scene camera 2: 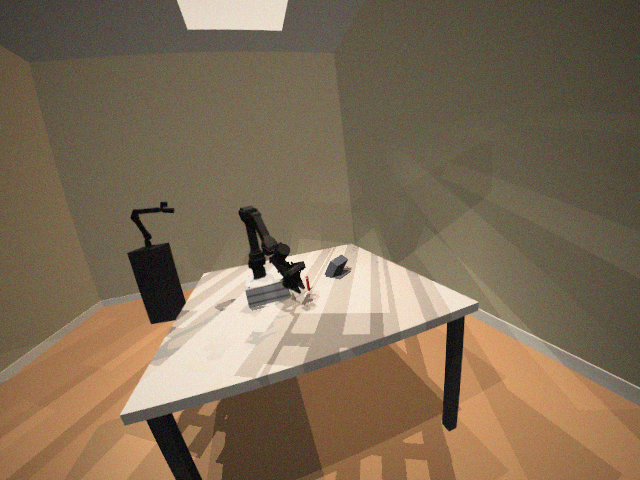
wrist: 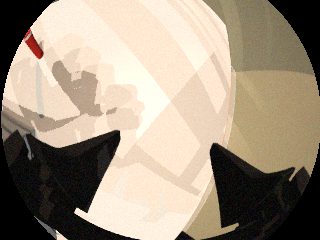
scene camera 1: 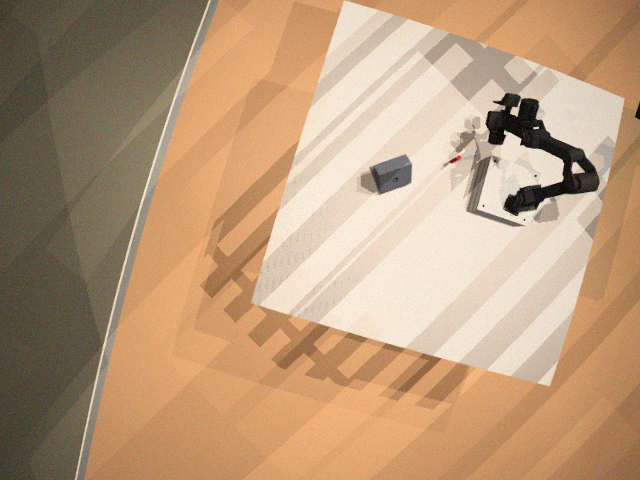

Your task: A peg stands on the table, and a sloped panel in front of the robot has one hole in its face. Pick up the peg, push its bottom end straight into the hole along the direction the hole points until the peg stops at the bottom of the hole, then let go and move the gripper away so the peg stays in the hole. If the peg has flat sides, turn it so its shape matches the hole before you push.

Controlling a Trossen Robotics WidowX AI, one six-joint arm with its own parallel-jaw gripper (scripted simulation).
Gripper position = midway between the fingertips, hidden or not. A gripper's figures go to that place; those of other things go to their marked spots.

Labels:
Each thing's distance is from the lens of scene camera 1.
my gripper (scene camera 1: 489, 112): 152 cm
grey sloped panel (scene camera 1: 399, 167): 133 cm

